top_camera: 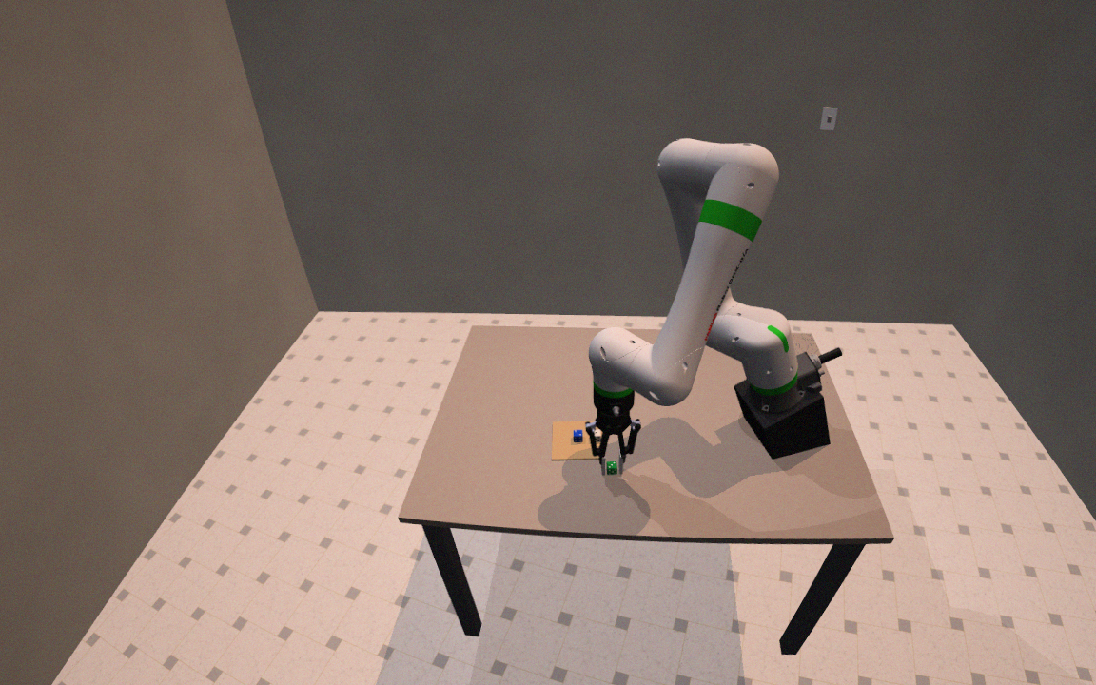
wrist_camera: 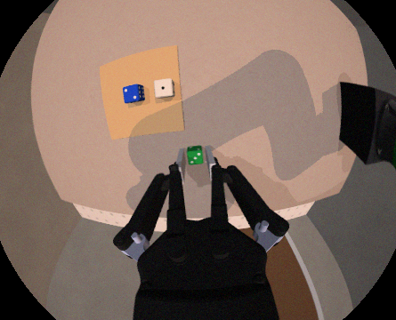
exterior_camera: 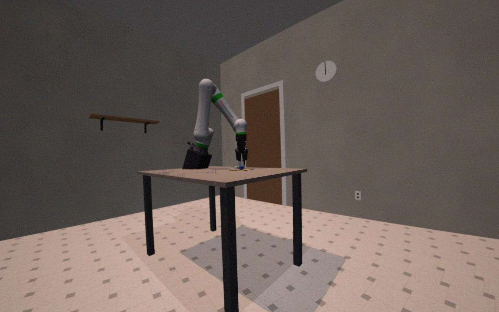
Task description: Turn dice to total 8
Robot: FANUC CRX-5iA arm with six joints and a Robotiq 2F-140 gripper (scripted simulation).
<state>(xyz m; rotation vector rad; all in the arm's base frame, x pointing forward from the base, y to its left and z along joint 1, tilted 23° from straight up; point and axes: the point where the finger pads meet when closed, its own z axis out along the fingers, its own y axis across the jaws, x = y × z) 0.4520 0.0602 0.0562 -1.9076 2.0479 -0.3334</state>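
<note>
Now: hand 20 mm above the green die. The rest, counted from my hand: mat 70 mm ahead, 120 mm to the right, 30 mm below; blue die 70 mm ahead, 120 mm to the right, 20 mm below; white die 20 mm ahead, 120 mm to the right, 20 mm below.
</note>
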